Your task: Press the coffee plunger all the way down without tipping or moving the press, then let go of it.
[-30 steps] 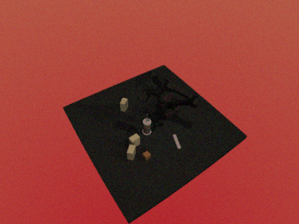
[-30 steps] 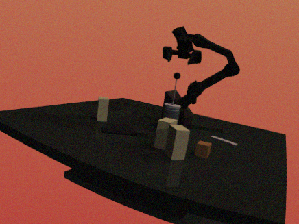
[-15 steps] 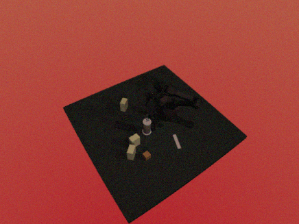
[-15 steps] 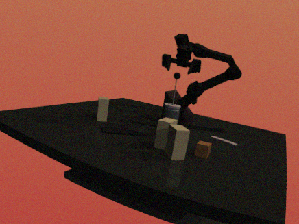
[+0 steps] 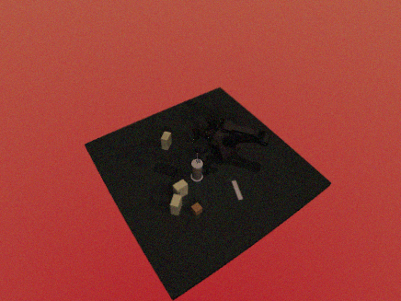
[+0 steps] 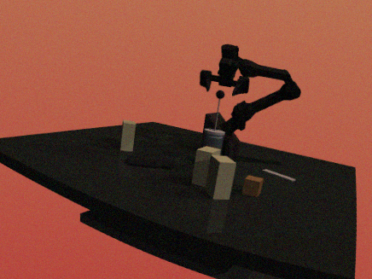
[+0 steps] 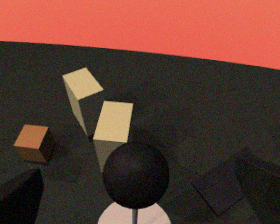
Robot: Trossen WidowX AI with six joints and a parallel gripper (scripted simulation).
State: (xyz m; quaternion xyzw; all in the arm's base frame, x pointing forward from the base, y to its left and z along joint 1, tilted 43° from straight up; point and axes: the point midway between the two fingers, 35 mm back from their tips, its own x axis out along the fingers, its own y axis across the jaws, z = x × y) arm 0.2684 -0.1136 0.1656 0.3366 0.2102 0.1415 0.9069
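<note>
My gripper tip is now 10 mm past the coffee press, 10 mm to the right of it and 150 mm above it. Also, from my gripper tip: orange cube 180 mm ahead, 200 mm to the left, 260 mm below.
</note>
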